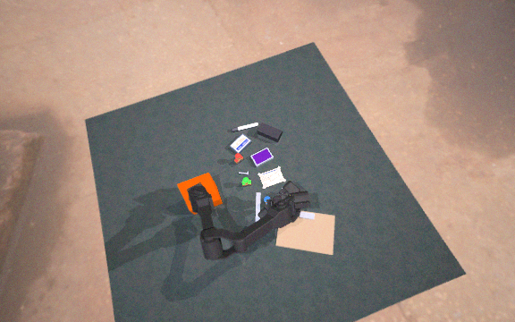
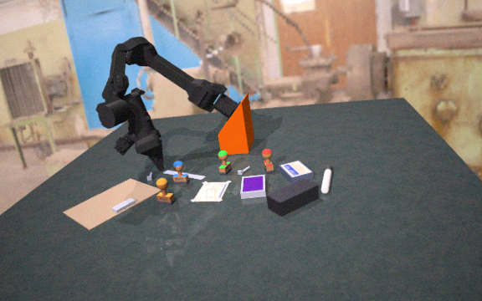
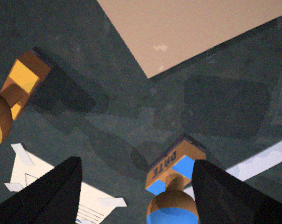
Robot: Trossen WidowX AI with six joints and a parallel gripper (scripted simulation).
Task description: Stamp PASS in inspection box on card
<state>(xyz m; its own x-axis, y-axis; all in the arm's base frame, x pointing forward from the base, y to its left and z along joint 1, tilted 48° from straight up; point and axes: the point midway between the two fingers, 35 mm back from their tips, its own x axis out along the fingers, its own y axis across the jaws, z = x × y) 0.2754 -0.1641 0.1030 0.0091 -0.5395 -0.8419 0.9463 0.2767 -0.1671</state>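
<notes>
The blue stamp is 4 cm to the left of my gripper tip, 4 cm below it and 3 cm behind it. Also, from my gripper tip: card 13 cm to the left, 6 cm below, 4 cm ahead; green-knobbed stamp 16 cm to the left, 8 cm behind, 4 cm below; orange stamp 8 cm ahead, 4 cm below, 2 cm to the left.
</notes>
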